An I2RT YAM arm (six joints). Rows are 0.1 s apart.
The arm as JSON. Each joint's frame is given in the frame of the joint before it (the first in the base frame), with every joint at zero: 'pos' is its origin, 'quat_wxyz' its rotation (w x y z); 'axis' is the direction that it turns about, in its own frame. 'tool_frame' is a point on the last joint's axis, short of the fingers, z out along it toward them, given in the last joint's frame.
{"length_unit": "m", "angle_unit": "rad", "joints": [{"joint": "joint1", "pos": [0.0, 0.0, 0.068], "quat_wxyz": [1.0, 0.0, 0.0, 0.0], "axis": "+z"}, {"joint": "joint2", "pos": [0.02, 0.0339, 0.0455], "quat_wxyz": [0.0, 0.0, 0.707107, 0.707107], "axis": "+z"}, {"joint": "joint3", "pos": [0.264, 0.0, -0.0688], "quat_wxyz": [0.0, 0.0, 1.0, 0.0], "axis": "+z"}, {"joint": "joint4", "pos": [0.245, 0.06, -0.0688], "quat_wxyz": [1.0, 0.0, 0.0, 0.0], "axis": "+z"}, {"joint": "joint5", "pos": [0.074, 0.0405, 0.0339], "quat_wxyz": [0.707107, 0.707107, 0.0, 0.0], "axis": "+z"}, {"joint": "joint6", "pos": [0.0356, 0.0, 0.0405], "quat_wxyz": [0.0, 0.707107, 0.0, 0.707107], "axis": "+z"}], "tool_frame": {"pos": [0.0, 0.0, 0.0], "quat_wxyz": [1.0, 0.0, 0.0, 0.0]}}
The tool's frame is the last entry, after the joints.
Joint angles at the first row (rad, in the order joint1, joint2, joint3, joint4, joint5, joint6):
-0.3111 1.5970 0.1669 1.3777 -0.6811 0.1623
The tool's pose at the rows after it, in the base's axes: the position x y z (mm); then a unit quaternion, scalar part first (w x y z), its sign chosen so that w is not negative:
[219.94 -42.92 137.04 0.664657 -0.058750 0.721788 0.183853]
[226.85 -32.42 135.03 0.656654 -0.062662 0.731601 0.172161]
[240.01 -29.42 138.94 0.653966 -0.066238 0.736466 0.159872]
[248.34 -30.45 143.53 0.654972 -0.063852 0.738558 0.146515]
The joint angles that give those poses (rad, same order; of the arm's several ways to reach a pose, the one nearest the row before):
-0.2874 1.5966 0.1669 1.3689 -0.6376 0.1524
-0.2252 1.5990 0.1841 1.3220 -0.5651 0.1211
-0.1955 1.5982 0.2371 1.2530 -0.5224 0.0959
-0.1894 1.5909 0.2741 1.2041 -0.4931 0.0803

